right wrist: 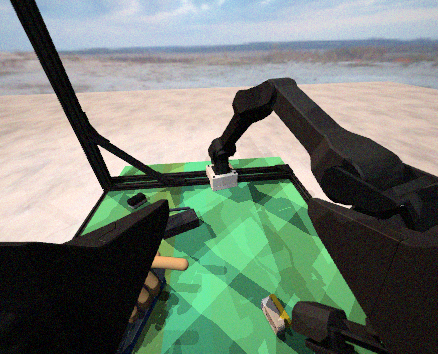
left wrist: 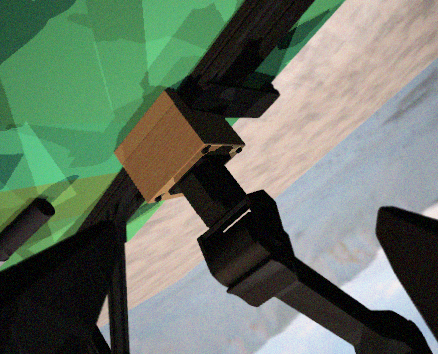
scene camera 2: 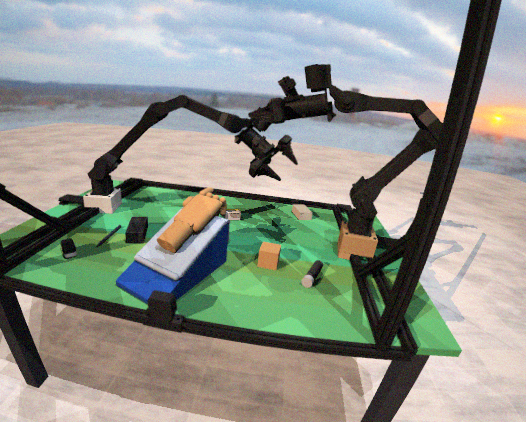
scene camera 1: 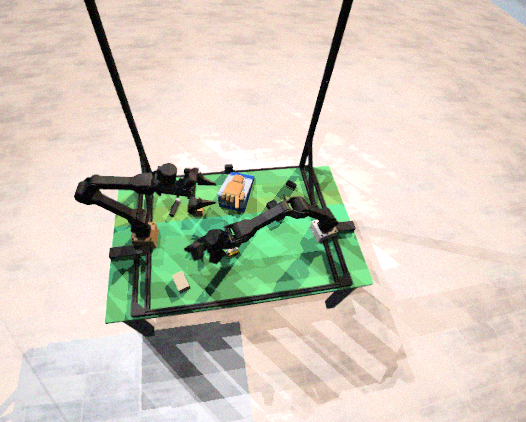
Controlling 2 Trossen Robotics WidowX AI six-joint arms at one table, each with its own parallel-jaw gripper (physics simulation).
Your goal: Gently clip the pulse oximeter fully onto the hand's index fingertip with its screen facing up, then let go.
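Places are measured from the left arm's base along level axes (x ahead, y left, z up), in metres.
Pixels of known places: left gripper, fingertip midpoint: (left wrist: 247, 227) (scene camera 2: 289, 172); right gripper, fingertip midpoint: (right wrist: 238, 205) (scene camera 2: 252, 114) (scene camera 1: 215, 193); left arm's base, link origin: (right wrist: 221, 169) (scene camera 2: 102, 192) (scene camera 1: 325, 226); right arm's base, link origin: (left wrist: 199, 172) (scene camera 2: 359, 230) (scene camera 1: 143, 231).
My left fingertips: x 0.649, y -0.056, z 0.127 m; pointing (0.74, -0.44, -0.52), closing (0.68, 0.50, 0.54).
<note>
Ahead of a thing's pixels: the offset from my left fingertips to its middle. "spot": to the spot under its first point.
The tan hand {spot: dx -0.317, dy -0.287, dz -0.054 m} (scene camera 1: 239, 182) (scene camera 2: 195, 217) lies on a white-topped blue wedge (scene camera 1: 252, 180) (scene camera 2: 210, 260). Its extended index finger (scene camera 1: 237, 202) (right wrist: 171, 263) is bare. A small white and yellow item {dx -0.177, dy +0.014, dz -0.170 m} (scene camera 1: 232, 251) (scene camera 2: 233, 215) (right wrist: 273, 314), which looks like the pulse oximeter, lies on the table apart from the hand; I cannot tell its screen side. My left gripper (scene camera 1: 203, 255) (scene camera 2: 288, 171) is open and empty, above the table's middle. My right gripper (scene camera 1: 215, 193) (right wrist: 238, 205) is open and empty, raised beside the hand.
A black box {dx -0.466, dy -0.136, dz -0.168 m} (scene camera 2: 136, 230) (right wrist: 182, 223), a pen {dx -0.546, dy -0.163, dz -0.181 m} (scene camera 2: 109, 236) and a small black item {dx -0.617, dy -0.264, dz -0.169 m} (scene camera 2: 68, 248) (right wrist: 136, 201) lie at scene camera 2's left. An orange block {dx -0.085, dy -0.268, dz -0.161 m} (scene camera 2: 269, 255), a dark cylinder {dx +0.022, dy -0.328, dz -0.172 m} (scene camera 2: 312, 274) (scene camera 1: 174, 207) and a beige block {dx +0.087, dy +0.072, dz -0.170 m} (scene camera 1: 180, 282) (scene camera 2: 302, 212) lie elsewhere. Black rails edge the table.
</note>
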